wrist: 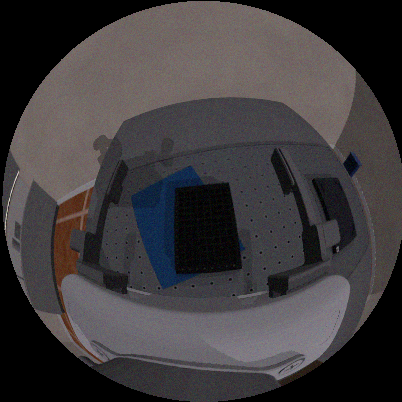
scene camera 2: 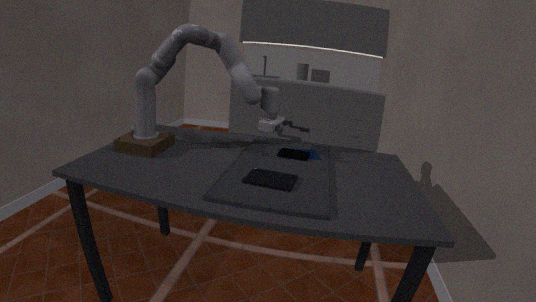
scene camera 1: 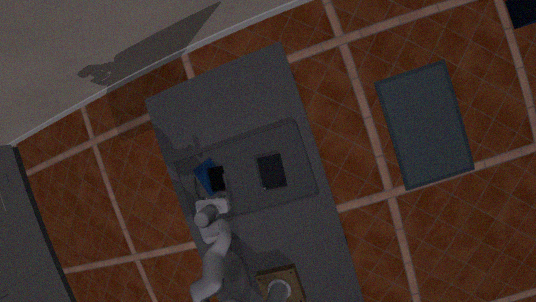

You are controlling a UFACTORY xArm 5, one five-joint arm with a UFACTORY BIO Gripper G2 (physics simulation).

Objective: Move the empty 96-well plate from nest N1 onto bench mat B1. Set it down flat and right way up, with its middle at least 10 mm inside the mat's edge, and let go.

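Places are measured from the arm's base along level axes (x back, y right, z up), in centimetres.
Where they show: end effector, tool point: (wrist: 194, 170) (scene camera 2: 300, 133) (scene camera 1: 209, 179); arm's base, origin of the base link: (scene camera 2: 146, 136) (scene camera 1: 279, 289).
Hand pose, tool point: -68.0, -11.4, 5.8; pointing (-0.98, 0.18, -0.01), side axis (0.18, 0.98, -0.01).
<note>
Things, the pixels of their top centre, and the offset from my tool point, as dx, dy, dz. Level surfaces: height alone.
- black 96-well plate, middle of its top: (wrist: 204, 223) (scene camera 2: 294, 152) (scene camera 1: 216, 179) +1.7, -0.2, -8.5
- blue bench mat B1, its level: dz -10.0
- dark rectangular nest N1, middle of its top: (wrist: 340, 207) (scene camera 2: 271, 176) (scene camera 1: 271, 172) +7.2, +28.6, -8.7
- grey perforated board, its level: dz -10.2
- grey table, its level: dz -11.5
The black 96-well plate (scene camera 1: 217, 179) (scene camera 2: 294, 154) (wrist: 207, 227) lies flat, wells up, partly on blue bench mat B1 (scene camera 1: 203, 175) (scene camera 2: 315, 155) (wrist: 152, 225). In the wrist view its right side overhangs the mat's slanting right edge; its middle appears over the mat, nearer that edge. The mat's edge under the plate is hidden. My gripper (scene camera 1: 210, 181) (scene camera 2: 304, 135) (wrist: 200, 167) is wide open and empty, raised above the plate, its fingers apart from the plate's sides. The dark rectangular nest N1 (scene camera 1: 271, 171) (scene camera 2: 270, 179) (wrist: 336, 207) shows no separate plate on it.
The nest and the mat are on a grey perforated board (scene camera 1: 242, 200) (scene camera 2: 315, 200) (wrist: 270, 200) on the grey table (scene camera 1: 240, 82) (scene camera 2: 380, 200). The arm's wooden base block (scene camera 1: 295, 272) (scene camera 2: 142, 145) stands on the table. A wall rises beyond the table's far end.
</note>
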